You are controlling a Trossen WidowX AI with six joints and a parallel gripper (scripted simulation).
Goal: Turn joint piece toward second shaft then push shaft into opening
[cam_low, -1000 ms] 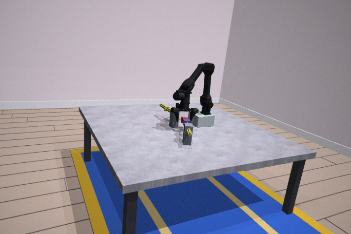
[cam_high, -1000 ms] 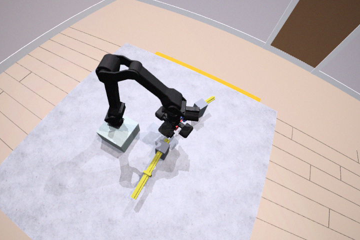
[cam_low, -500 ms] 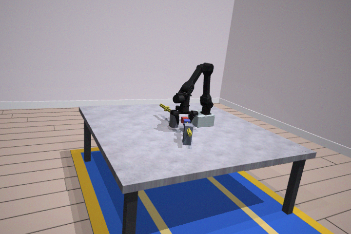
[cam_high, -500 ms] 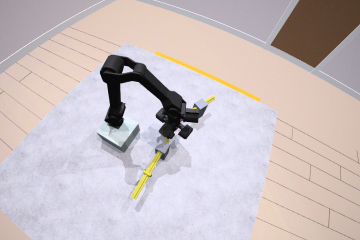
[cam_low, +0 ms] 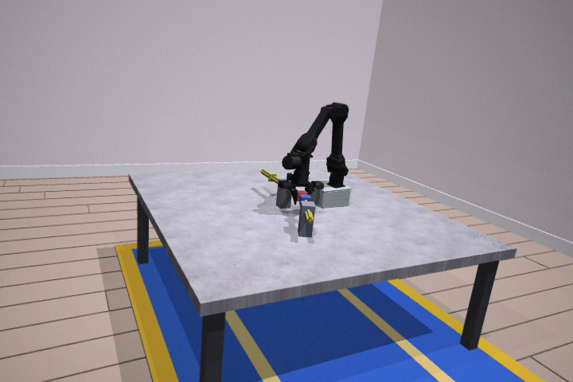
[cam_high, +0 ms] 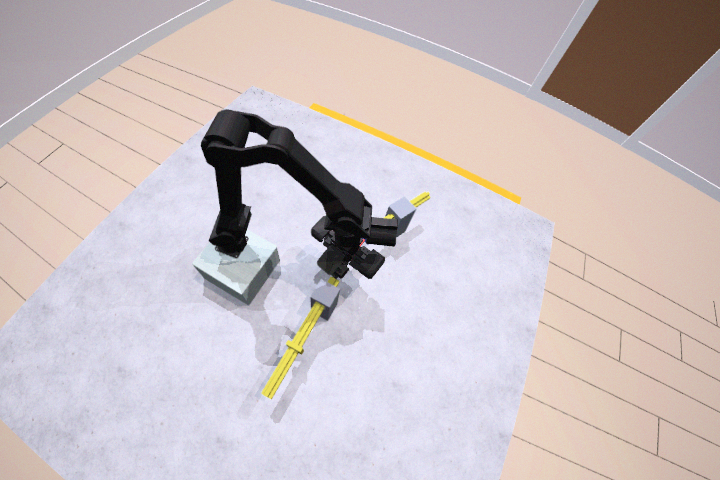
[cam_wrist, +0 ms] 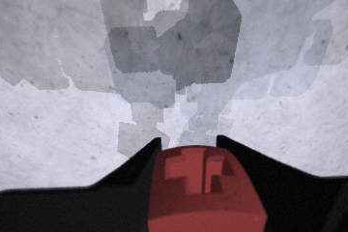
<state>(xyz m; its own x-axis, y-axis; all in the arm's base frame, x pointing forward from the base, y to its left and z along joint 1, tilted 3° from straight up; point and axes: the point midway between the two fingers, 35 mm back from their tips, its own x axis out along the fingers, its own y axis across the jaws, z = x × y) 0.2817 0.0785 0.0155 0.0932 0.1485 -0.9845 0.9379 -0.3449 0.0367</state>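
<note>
Now: the red joint piece 1 cm to the left of my gripper tip and 4 cm above it.
</note>
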